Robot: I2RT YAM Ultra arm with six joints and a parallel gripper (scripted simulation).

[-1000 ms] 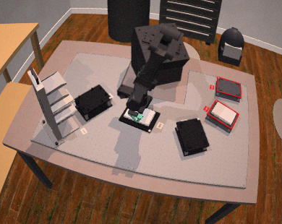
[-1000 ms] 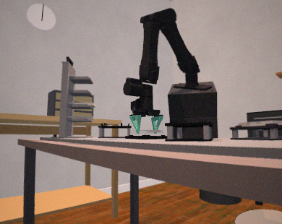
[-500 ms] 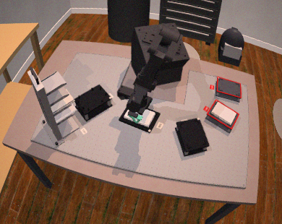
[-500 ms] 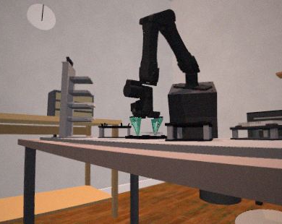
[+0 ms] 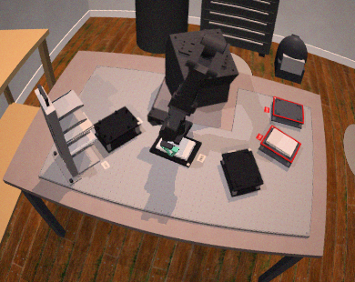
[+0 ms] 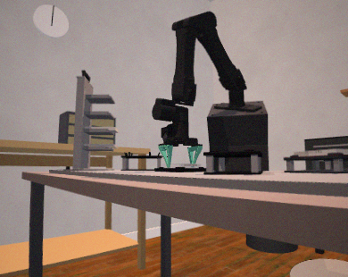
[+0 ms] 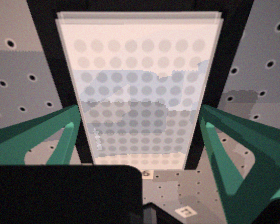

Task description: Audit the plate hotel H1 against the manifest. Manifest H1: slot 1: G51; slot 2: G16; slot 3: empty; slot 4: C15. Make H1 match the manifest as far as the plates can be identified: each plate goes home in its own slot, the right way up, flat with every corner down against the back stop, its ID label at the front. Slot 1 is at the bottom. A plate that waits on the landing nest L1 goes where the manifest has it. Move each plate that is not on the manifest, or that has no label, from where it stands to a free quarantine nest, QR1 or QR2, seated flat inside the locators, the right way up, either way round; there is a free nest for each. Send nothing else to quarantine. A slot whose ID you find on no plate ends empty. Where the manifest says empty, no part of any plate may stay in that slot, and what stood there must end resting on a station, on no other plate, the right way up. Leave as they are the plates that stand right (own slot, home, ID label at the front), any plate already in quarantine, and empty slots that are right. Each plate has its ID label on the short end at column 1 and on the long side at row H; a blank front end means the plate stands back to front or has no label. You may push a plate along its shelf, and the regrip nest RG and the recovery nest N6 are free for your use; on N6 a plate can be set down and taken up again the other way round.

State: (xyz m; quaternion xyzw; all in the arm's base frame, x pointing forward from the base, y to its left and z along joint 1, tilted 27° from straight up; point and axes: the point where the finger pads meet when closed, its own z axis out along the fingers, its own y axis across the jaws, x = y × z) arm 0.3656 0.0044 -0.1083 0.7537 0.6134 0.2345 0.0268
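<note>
Now: hand 20 mm above the recovery nest N6. From my hand the other things lie so: RG label: 90 mm behind, 190 mm to the right, 20 mm below; black regrip nest: 250 mm to the right, 30 mm above; N6 tag: 20 mm ahead, 100 mm to the left, 20 mm below.
</note>
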